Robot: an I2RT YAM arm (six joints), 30 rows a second.
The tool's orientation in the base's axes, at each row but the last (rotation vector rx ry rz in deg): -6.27 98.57 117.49; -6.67 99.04 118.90; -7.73 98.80 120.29; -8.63 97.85 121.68; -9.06 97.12 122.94
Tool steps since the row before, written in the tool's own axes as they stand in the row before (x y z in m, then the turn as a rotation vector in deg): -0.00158 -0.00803 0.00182 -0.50 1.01 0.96; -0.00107 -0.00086 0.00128 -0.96 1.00 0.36; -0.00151 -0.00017 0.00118 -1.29 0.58 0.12; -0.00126 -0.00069 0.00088 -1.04 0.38 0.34; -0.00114 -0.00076 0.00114 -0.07 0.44 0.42
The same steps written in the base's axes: 0.00497 0.00218 -0.00639 0.27 0.65 1.30; 0.00156 0.00104 -0.00015 0.56 -0.05 1.32; 0.00165 0.00077 0.00061 0.98 -0.30 0.99; 0.00156 0.00065 0.00001 0.86 0.01 0.78; 0.00150 0.00096 -0.00002 -0.04 0.30 0.53
